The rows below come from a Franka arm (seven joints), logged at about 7 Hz.
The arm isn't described. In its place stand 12 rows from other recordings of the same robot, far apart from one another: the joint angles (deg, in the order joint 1, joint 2, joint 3, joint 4, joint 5, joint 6, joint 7), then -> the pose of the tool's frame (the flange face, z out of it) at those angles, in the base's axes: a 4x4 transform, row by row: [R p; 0 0 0 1], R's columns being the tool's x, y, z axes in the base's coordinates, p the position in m.
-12.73, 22.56, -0.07, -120.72, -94.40, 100.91, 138.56 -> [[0.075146, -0.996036, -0.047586, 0.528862], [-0.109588, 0.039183, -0.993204, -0.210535], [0.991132, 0.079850, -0.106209, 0.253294], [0, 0, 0, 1]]
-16.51, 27.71, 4.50, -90.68, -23.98, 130.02, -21.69 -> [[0.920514, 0.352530, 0.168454, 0.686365], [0.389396, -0.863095, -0.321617, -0.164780], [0.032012, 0.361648, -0.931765, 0.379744], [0, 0, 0, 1]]
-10.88, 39.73, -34.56, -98.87, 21.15, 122.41, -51.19 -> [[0.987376, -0.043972, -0.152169, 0.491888], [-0.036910, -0.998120, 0.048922, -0.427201], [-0.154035, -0.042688, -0.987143, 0.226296], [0, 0, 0, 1]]
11.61, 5.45, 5.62, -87.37, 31.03, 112.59, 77.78 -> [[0.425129, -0.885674, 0.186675, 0.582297], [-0.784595, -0.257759, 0.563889, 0.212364], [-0.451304, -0.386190, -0.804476, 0.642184], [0, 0, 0, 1]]
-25.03, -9.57, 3.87, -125.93, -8.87, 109.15, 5.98 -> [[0.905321, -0.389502, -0.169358, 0.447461], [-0.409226, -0.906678, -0.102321, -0.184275], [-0.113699, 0.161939, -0.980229, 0.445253], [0, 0, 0, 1]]
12.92, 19.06, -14.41, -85.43, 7.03, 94.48, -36.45 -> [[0.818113, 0.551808, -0.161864, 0.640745], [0.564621, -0.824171, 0.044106, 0.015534], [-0.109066, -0.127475, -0.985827, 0.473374], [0, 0, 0, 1]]
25.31, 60.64, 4.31, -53.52, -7.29, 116.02, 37.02 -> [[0.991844, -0.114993, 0.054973, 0.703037], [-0.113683, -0.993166, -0.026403, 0.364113], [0.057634, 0.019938, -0.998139, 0.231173], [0, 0, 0, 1]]
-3.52, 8.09, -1.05, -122.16, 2.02, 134.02, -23.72 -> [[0.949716, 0.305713, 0.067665, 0.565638], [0.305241, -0.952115, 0.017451, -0.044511], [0.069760, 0.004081, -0.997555, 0.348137], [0, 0, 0, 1]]
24.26, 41.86, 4.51, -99.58, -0.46, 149.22, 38.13 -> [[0.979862, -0.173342, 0.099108, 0.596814], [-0.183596, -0.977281, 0.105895, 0.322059], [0.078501, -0.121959, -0.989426, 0.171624], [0, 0, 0, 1]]
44.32, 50.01, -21.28, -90.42, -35.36, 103.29, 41.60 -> [[0.997457, 0.070492, -0.010479, 0.595850], [0.027308, -0.513871, -0.857433, 0.226021], [-0.065827, 0.854966, -0.514489, 0.144486], [0, 0, 0, 1]]
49.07, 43.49, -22.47, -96.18, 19.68, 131.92, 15.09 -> [[0.997577, 0.051027, -0.047293, 0.583791], [0.048925, -0.997807, -0.044583, 0.328887], [-0.049464, 0.042161, -0.997886, 0.178916], [0, 0, 0, 1]]
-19.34, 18.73, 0.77, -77.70, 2.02, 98.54, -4.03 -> [[0.965670, -0.255393, 0.047484, 0.628429], [-0.256764, -0.966142, 0.025338, -0.209120], [0.039405, -0.036660, -0.998551, 0.541151], [0, 0, 0, 1]]
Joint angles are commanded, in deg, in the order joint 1, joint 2, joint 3, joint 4, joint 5, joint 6, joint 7. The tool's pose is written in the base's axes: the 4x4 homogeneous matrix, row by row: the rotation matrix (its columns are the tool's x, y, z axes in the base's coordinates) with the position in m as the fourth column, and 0 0 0 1 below. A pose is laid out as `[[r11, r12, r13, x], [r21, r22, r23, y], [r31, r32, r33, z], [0, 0, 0, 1]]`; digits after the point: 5 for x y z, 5 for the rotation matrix.
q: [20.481, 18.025, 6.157, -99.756, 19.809, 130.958, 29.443]
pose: [[0.96735, -0.23408, 0.09715, 0.59377], [-0.25344, -0.89459, 0.36808, 0.29946], [0.00075, -0.38069, -0.92470, 0.42040], [0, 0, 0, 1]]
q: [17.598, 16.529, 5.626, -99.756, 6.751, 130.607, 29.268]
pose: [[0.97025, -0.15537, 0.18568, 0.60896], [-0.19288, -0.95959, 0.20490, 0.25835], [0.14634, -0.23462, -0.96101, 0.43554], [0, 0, 0, 1]]
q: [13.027, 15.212, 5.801, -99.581, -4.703, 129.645, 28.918]
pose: [[0.95789, -0.12781, 0.25711, 0.62531], [-0.14450, -0.98839, 0.04703, 0.20521], [0.24811, -0.08220, -0.96524, 0.45012], [0, 0, 0, 1]]
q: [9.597, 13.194, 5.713, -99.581, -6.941, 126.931, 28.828]
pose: [[0.95004, -0.17449, 0.25880, 0.62910], [-0.17872, -0.98387, -0.00725, 0.16319], [0.25589, -0.03937, -0.96590, 0.46783], [0, 0, 0, 1]]
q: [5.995, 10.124, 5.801, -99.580, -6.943, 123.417, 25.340]
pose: [[0.95033, -0.18271, 0.25197, 0.62525], [-0.18018, -0.98307, -0.03330, 0.12156], [0.25379, -0.01376, -0.96716, 0.49542], [0, 0, 0, 1]]
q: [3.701, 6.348, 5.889, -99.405, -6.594, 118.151, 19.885]
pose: [[0.96331, -0.14026, 0.22882, 0.61062], [-0.13154, -0.98989, -0.05298, 0.09438], [0.23393, 0.02094, -0.97203, 0.52809], [0, 0, 0, 1]]
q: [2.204, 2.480, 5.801, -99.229, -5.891, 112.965, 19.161]
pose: [[0.96405, -0.16656, 0.20704, 0.59131], [-0.15697, -0.98565, -0.06202, 0.07544], [0.21440, 0.02729, -0.97636, 0.56066], [0, 0, 0, 1]]
